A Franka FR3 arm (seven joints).
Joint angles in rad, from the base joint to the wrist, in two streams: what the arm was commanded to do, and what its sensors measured. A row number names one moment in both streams.
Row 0, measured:
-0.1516 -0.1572 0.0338 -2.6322 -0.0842 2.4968 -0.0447
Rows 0 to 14, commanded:
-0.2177 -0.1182 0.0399 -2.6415 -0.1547 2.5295 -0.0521
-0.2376 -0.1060 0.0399 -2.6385 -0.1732 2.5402 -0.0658
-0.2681 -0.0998 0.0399 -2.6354 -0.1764 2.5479 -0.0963
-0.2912 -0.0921 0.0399 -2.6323 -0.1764 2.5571 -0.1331
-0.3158 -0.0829 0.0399 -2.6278 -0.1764 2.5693 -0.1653
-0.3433 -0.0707 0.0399 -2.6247 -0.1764 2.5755 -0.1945
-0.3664 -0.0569 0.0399 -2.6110 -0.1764 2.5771 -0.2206
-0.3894 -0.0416 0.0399 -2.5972 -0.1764 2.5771 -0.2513
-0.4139 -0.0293 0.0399 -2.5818 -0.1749 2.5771 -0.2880
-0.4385 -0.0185 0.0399 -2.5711 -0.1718 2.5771 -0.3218
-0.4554 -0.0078 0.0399 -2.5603 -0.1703 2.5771 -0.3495
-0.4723 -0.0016 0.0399 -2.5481 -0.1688 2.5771 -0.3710
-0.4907 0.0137 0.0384 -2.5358 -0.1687 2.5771 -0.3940
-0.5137 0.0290 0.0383 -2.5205 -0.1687 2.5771 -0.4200
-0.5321 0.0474 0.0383 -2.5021 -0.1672 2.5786 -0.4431
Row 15, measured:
-0.4503 -0.0715 0.0362 -2.5554 -0.1556 2.5391 -0.3606
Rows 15 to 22, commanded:
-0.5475 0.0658 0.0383 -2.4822 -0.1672 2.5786 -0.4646
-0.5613 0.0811 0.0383 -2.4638 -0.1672 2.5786 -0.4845
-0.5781 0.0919 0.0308 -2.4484 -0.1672 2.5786 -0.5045
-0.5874 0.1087 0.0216 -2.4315 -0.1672 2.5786 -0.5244
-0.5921 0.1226 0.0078 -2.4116 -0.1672 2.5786 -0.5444
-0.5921 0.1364 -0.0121 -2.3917 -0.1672 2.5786 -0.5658
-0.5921 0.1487 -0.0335 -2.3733 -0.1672 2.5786 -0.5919
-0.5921 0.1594 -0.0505 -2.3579 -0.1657 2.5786 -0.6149
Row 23, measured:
-0.5624 0.0372 -0.0032 -2.4261 -0.1556 2.5401 -0.5334
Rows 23 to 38, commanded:
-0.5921 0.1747 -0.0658 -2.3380 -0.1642 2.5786 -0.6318
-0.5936 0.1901 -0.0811 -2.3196 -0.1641 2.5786 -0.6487
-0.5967 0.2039 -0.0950 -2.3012 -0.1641 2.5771 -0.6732
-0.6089 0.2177 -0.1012 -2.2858 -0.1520 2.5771 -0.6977
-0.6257 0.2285 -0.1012 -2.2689 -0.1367 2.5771 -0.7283
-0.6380 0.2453 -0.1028 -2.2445 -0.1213 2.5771 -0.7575
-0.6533 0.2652 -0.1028 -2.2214 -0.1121 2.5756 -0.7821
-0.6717 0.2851 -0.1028 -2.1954 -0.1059 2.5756 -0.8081
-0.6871 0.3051 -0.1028 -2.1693 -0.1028 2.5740 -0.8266
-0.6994 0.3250 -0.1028 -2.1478 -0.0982 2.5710 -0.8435
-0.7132 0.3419 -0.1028 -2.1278 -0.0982 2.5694 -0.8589
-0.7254 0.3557 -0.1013 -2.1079 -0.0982 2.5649 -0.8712
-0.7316 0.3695 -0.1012 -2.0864 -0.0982 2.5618 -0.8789
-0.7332 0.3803 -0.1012 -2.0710 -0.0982 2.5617 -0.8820
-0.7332 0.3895 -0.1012 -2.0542 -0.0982 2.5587 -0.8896
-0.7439 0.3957 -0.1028 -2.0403 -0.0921 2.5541 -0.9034
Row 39, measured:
-0.7075 0.2713 -0.1052 -2.1243 -0.1184 2.5422 -0.8449
